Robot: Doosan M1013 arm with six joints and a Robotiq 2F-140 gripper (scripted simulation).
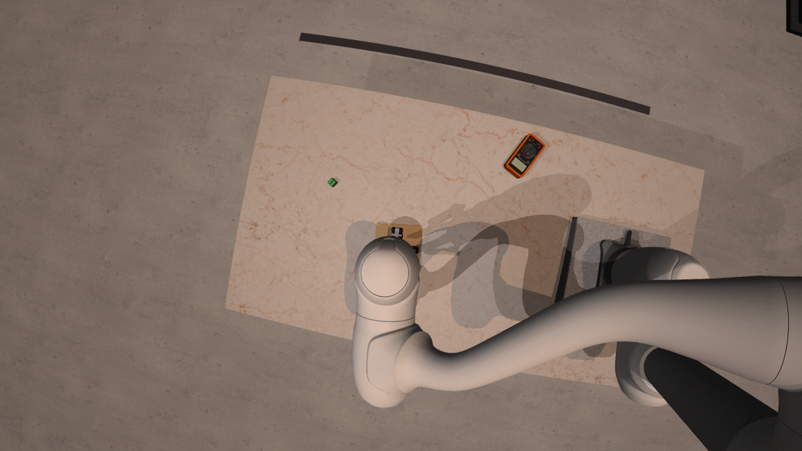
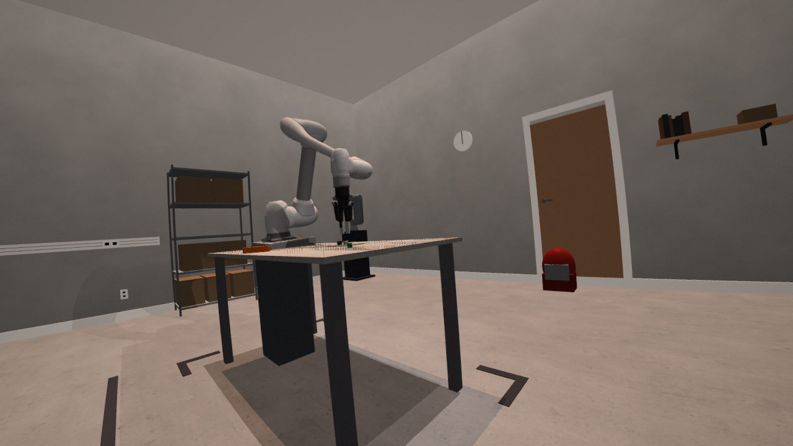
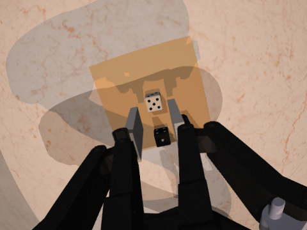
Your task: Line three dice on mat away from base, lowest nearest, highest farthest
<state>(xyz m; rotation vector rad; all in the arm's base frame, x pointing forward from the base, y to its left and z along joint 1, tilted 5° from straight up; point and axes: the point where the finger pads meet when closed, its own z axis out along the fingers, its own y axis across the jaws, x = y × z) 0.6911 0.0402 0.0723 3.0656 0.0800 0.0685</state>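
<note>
The green die lies 230 mm ahead of my hand, 160 mm to the right of it and 80 mm below it. The rest, counted from my hand: black die 50 mm behind, 80 mm below; white die 80 mm below; mat 90 mm below.
</note>
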